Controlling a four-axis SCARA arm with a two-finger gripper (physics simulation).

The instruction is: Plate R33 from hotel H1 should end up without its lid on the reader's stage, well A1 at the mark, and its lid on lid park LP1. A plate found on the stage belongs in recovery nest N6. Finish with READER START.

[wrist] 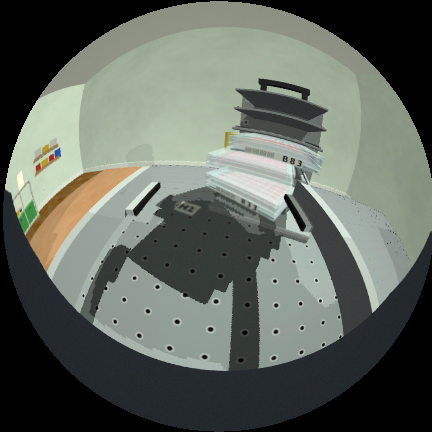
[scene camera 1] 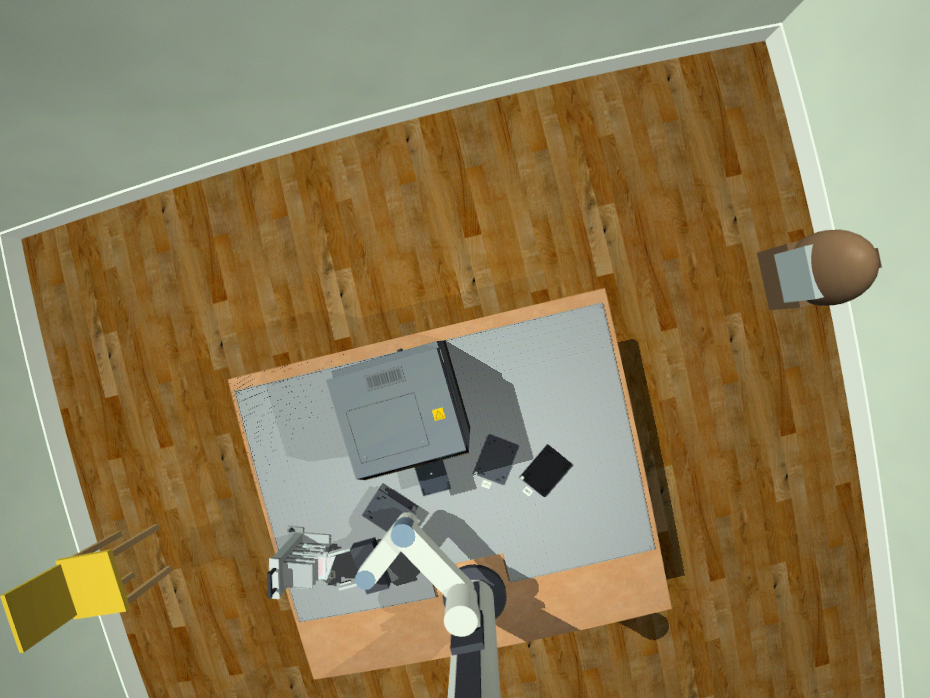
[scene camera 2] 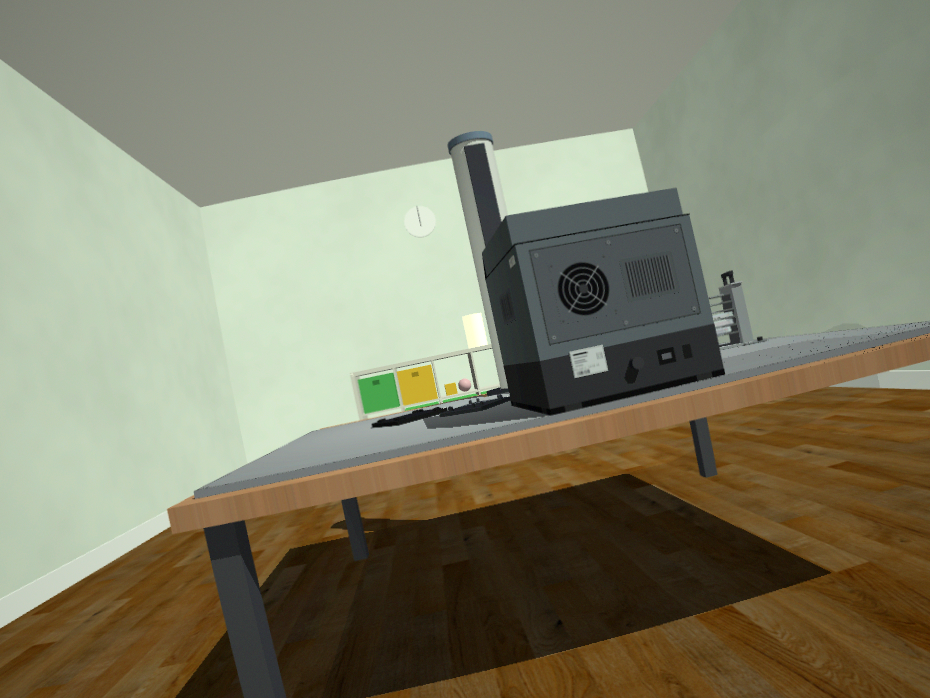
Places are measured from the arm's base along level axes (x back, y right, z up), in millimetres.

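Where they show: gripper, fingertip midpoint: (wrist: 222, 178) (scene camera 1: 333, 571).
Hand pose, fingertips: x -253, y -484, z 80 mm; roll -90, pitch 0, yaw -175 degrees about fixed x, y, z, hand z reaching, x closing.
Observation:
Things, the pixels of their top centre, and the offset from my fingertips. "pt": a spot on its surface instead.
- Plate R33, middle of its top: (wrist: 266, 170) dx -48, dy -64, dz -5 mm
- plate marked B83, middle of its top: (wrist: 277, 139) (scene camera 1: 308, 566) dx -56, dy -69, dz +38 mm
- reader, middle of its top: (scene camera 2: 569, 223) (scene camera 1: 395, 416) dx -569, dy +454, dz +281 mm
- dark nest-like holder, middle of its top: (scene camera 1: 387, 516) dx -170, dy +259, dz +3 mm
- H1 label, surface spot: (wrist: 187, 207) pt dx +50, dy -48, dz -67 mm
Plate R33 (wrist: 250, 192), clear with a pinkish grid, is the lowest of several stacked plates in hotel H1 (wrist: 280, 117) (scene camera 2: 741, 311); it lies turned relative to the plate marked B83 (wrist: 270, 148). Whether it has a lid is hard to tell. My gripper (wrist: 222, 178) is open and empty in the wrist view, with the right finger near the plate's right corner and the left finger well off to its left. The arm hides the gripper in scene camera 1. The reader (scene camera 1: 390, 443) (scene camera 2: 608, 330) stands at the back; its dark stage (scene camera 1: 432, 478) sticks out in front. Whether it holds a plate is unclear.
Two dark pads (scene camera 1: 497, 456) (scene camera 1: 546, 470) with unreadable labels lie right of the stage. A dark nest-like holder (scene camera 1: 384, 504) lies left of it. More dark holders lie partly under the arm (scene camera 1: 435, 559). The H1 label (wrist: 187, 207) is on the perforated table top.

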